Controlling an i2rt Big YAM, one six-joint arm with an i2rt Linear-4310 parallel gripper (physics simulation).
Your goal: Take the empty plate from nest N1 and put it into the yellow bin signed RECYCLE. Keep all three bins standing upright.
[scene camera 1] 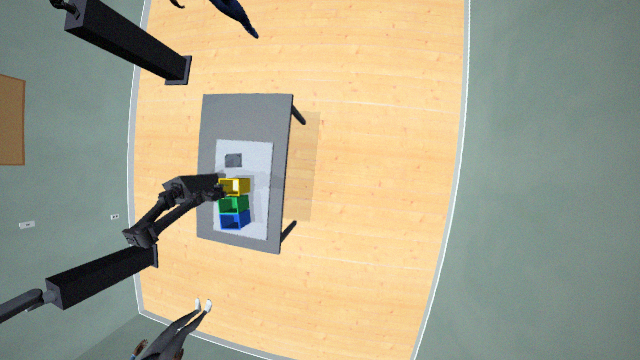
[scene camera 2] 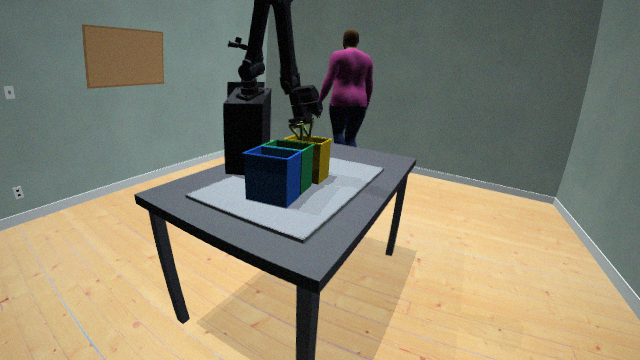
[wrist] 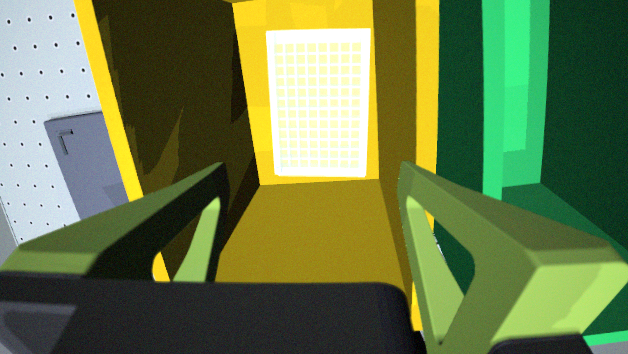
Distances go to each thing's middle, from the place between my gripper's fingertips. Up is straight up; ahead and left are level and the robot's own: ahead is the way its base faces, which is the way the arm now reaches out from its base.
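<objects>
From my hand, the yellow bin (wrist: 179, 93) is 90 mm below and 20 mm to the left. The green bin (scene camera 2: 307, 156) is 90 mm below my hand too, and 130 mm to the right of it. Then there's the blue bin (scene camera 2: 272, 175), again 90 mm below my hand, 30 mm ahead of it and 260 mm to the right of it. And the gridded plate (wrist: 318, 78) is 170 mm below my hand, 10 mm behind it and 10 mm to the left of it.
</objects>
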